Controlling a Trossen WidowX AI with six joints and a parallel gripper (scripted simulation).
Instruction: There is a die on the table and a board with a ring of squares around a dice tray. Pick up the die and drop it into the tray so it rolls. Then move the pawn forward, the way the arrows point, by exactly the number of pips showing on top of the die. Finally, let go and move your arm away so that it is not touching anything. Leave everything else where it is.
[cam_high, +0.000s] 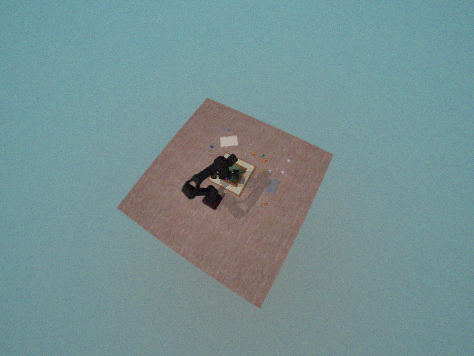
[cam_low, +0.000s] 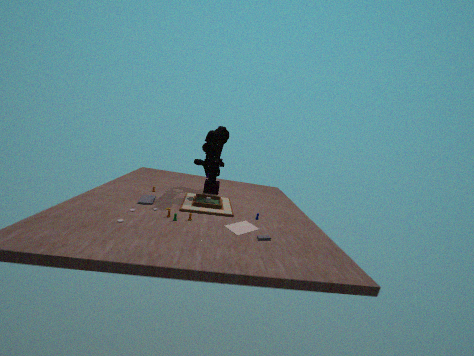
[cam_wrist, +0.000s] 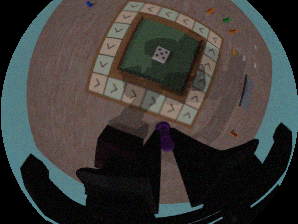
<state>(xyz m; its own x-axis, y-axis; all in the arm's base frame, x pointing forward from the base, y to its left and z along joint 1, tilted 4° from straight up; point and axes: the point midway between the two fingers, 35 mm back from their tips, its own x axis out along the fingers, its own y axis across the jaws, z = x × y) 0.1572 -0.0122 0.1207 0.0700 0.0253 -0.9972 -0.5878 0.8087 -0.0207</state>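
Now: gripper tip 120 mm above the white die, 90 mm short of it and 40 mm to the right of it. Round my gripper tip: purple pawn (10 mm above); then grey pad (280 mm to the right, 210 mm ahead, 140 mm below); then green dice tray (140 mm below, 100 mm ahead, 40 mm to the left).
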